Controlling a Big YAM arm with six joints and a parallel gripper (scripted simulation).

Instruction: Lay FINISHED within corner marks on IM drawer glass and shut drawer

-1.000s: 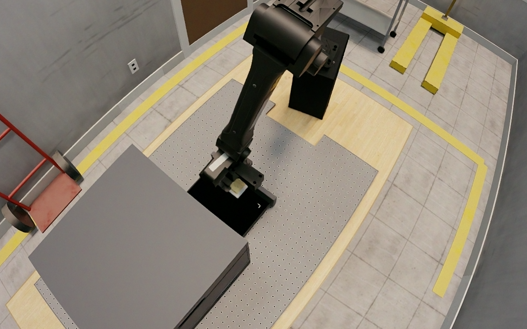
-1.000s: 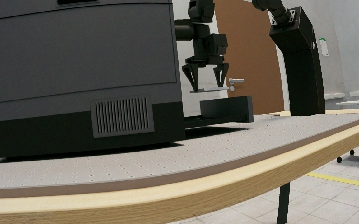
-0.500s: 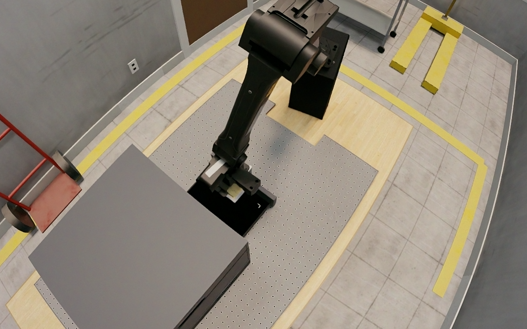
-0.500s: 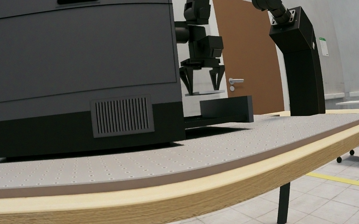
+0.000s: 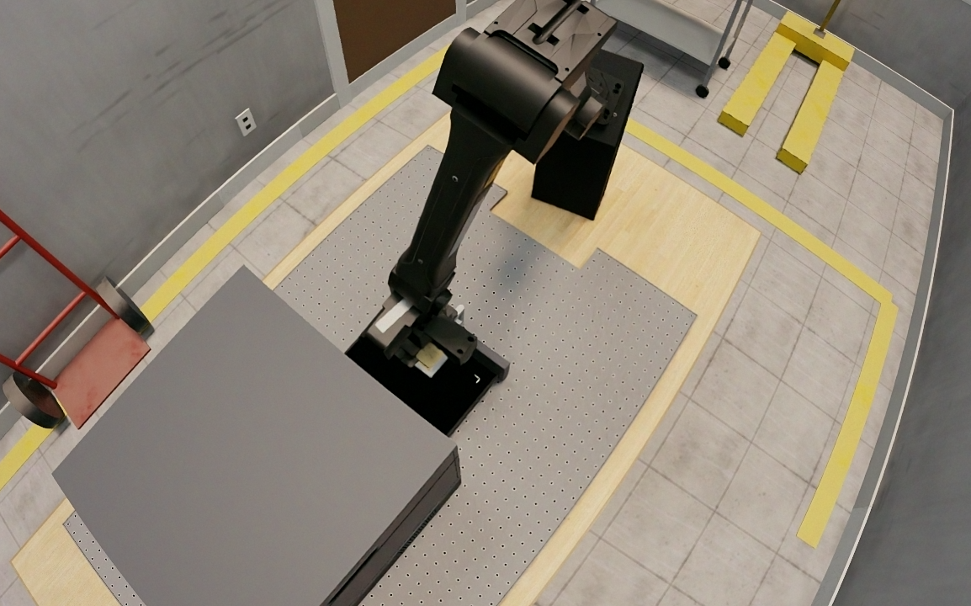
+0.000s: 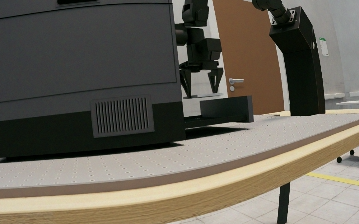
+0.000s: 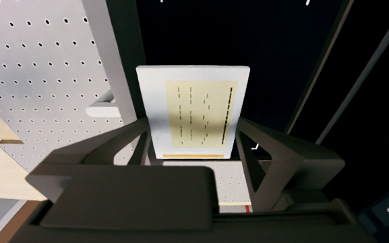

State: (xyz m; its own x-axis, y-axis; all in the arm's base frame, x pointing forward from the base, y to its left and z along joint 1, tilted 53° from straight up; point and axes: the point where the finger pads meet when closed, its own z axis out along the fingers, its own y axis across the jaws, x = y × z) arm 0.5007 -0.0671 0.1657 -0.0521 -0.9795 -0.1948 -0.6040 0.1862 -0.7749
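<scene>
Now: hand 5 cm short of the drawer and 5 cm above it. Also, from my hand: finished cassette (1 cm to the right).
</scene>
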